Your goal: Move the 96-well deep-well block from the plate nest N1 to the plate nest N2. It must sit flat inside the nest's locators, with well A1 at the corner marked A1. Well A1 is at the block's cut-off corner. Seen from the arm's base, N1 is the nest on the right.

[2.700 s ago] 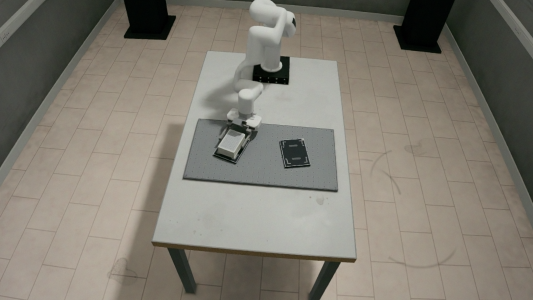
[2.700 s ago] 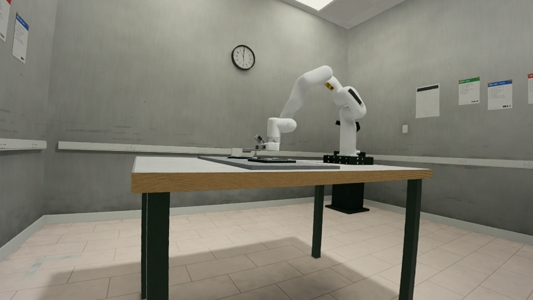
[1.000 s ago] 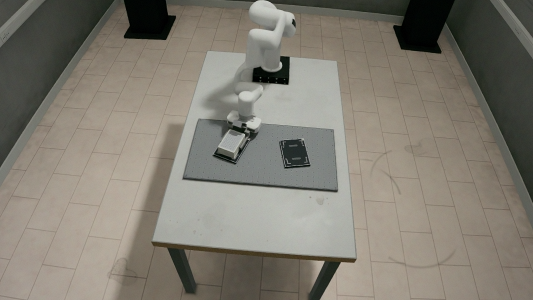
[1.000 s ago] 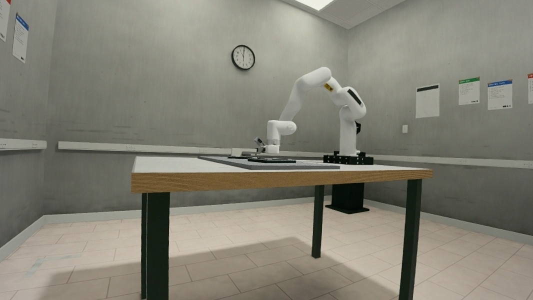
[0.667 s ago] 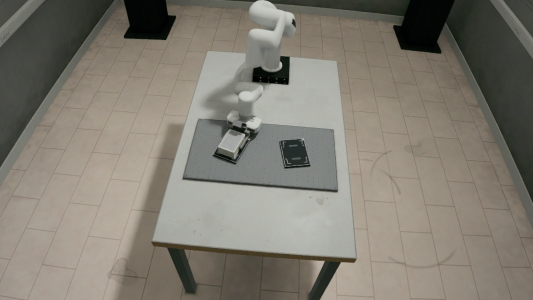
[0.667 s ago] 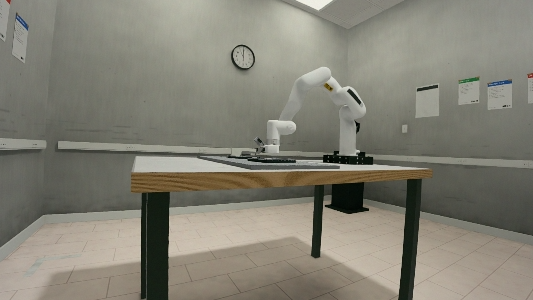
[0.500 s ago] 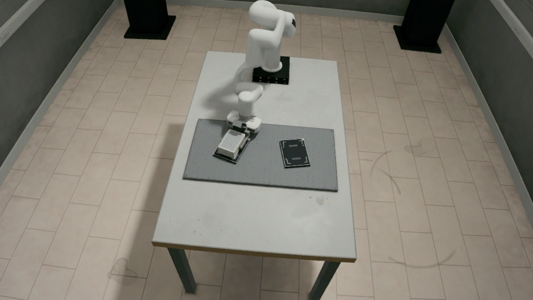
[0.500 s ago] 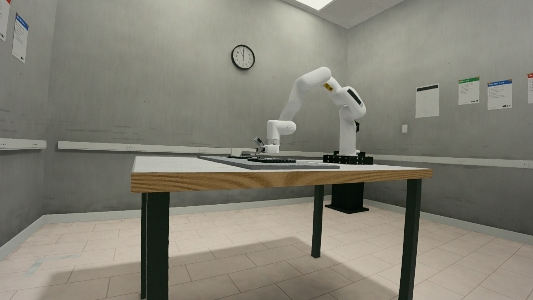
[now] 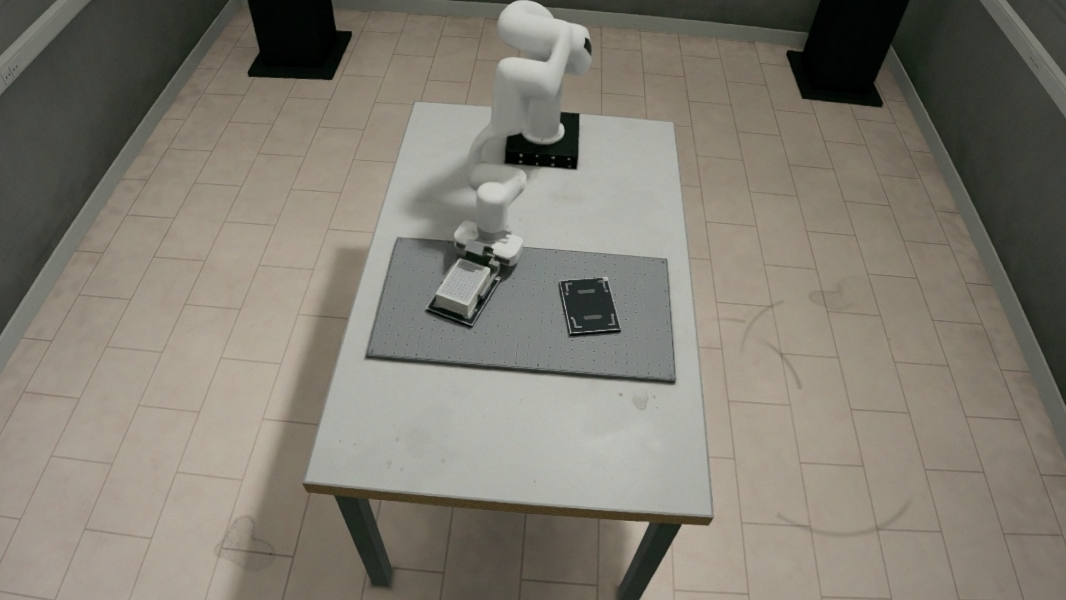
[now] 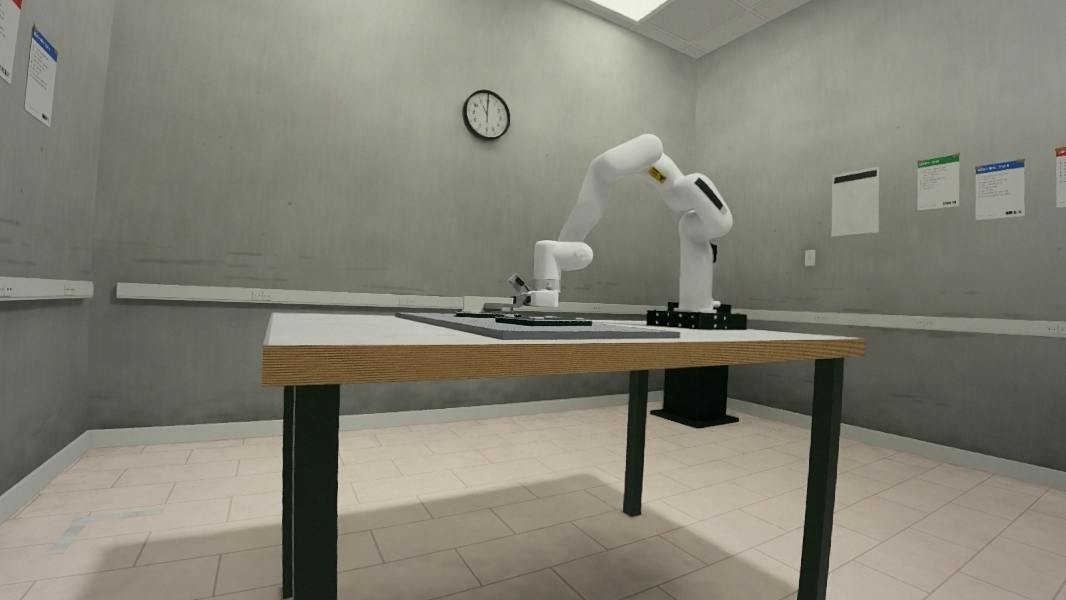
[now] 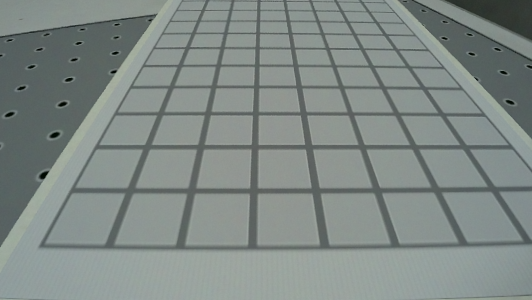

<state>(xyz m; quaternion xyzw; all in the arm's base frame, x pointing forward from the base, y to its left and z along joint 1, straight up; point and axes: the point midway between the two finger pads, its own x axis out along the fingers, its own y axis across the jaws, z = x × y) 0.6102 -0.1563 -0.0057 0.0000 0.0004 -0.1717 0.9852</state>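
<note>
Right now the grey perforated baseplate is 20 mm ahead of my hand, 150 mm to the left of it and 40 mm below it. From my hand the other things lie so: white 96-well deep-well block (10 mm ahead).
</note>
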